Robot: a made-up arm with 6 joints.
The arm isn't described. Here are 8 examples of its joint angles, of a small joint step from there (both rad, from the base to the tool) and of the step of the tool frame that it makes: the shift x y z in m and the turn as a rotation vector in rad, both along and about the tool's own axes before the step.
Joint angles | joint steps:
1: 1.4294 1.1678 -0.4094 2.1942 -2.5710 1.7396 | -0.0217 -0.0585 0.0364 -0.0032 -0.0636 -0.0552
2: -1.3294 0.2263 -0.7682 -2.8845 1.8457 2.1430 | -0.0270 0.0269 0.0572 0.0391 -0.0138 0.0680
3: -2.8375 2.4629 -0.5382 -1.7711 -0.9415 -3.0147 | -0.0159 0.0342 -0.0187 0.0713 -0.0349 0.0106
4: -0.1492 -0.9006 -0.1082 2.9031 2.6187 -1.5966 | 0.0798 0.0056 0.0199 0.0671 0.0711 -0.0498
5: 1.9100 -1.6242 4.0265 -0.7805 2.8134 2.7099 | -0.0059 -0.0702 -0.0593 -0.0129 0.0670 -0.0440
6: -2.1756 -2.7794 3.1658 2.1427 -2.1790 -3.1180 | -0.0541 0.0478 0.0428 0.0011 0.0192 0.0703
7: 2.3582 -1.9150 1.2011 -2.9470 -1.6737 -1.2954 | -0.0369 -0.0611 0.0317 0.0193 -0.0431 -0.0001
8: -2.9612 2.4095 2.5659 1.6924 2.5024 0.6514 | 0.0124 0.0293 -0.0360 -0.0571 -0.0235 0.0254
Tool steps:
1: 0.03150 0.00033 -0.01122 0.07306 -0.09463 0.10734
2: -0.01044 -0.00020 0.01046 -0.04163 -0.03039 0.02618
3: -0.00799 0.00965 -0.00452 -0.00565 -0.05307 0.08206
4: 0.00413 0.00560 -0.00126 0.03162 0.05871 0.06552
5: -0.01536 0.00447 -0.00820 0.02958 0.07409 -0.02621
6: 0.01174 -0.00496 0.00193 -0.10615 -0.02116 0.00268
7: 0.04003 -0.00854 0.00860 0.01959 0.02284 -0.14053
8: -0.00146 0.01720 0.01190 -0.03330 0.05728 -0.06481
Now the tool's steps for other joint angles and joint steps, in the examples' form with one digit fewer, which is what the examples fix.
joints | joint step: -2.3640 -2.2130 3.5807 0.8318 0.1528 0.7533 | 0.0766 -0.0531 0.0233 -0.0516 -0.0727 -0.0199
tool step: 0.0123 -0.0114 -0.0004 0.0371 -0.0157 -0.0272
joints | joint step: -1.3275 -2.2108 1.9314 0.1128 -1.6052 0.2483 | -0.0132 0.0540 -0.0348 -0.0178 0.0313 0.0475
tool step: 0.0397 0.0096 -0.0006 -0.0648 0.0466 0.0423
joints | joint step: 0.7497 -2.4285 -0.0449 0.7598 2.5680 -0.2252 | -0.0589 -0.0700 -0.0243 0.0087 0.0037 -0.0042
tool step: 0.0315 0.0052 -0.0149 0.0447 -0.0593 0.0405
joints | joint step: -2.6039 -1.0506 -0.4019 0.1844 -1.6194 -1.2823 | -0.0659 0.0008 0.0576 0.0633 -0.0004 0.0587
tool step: -0.0287 -0.0100 -0.0030 0.0088 -0.1101 0.0102
